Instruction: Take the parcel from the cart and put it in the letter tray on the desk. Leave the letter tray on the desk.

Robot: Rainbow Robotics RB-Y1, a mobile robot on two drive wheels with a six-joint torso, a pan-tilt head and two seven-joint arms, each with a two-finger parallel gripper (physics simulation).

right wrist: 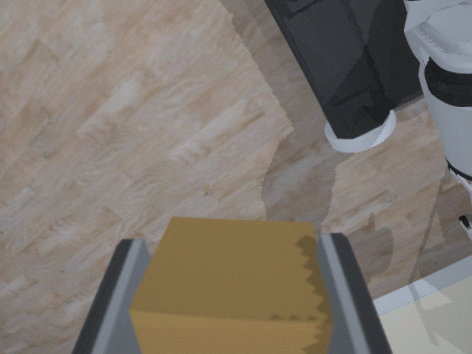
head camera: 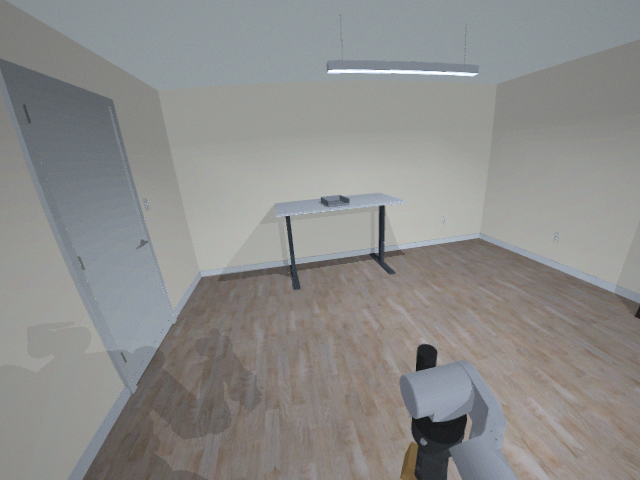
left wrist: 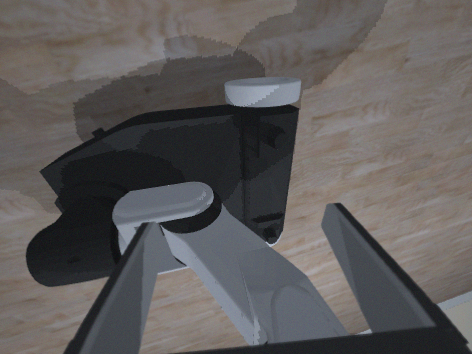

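Pixels of known places: left gripper, between the fingertips: (left wrist: 242, 223); right gripper, between the fingertips: (right wrist: 232, 254) (head camera: 429, 472); robot's base, origin of its link: (right wrist: 314, 33).
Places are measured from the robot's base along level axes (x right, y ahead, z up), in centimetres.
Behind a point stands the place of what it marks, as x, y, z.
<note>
The parcel (right wrist: 230, 270) @(20.1, 12.6, 87.0) (head camera: 408, 461) @(15.5, 13.5, 89.9) is a yellow-brown box. My right gripper (right wrist: 232, 254) @(20.0, 12.6, 86.2) is shut on it, with one finger on each side in the right wrist view. In the head view the parcel shows partly at the bottom edge, beside the dark gripper body. The grey letter tray (head camera: 336, 202) @(29.5, 278.9, 95.3) stands on the white top of the desk (head camera: 295, 207) @(-20.8, 268.6, 95.1), across the room by the far wall. No contents can be made out in the tray. My left gripper (left wrist: 242, 223) @(-25.2, -16.1, 53.6) is open and empty, with its fingers wide apart above my own base and the floor. The cart does not show in the head view.
The desk stands on two dark legs (head camera: 291, 248) @(-31.5, 271.2, 42.5) (head camera: 382, 232) @(91.0, 289.2, 48.0) with feet. A grey door (head camera: 87, 206) @(-147.4, 135.7, 133.7) is in the left wall. Wooden floor (head camera: 320, 351) @(-3.4, 138.2, 0.0) lies between me and the desk. My dark wheeled base (left wrist: 200, 145) @(-15.9, -18.4, 16.9) (right wrist: 345, 65) @(-4.7, -1.6, 19.1) shows in both wrist views.
</note>
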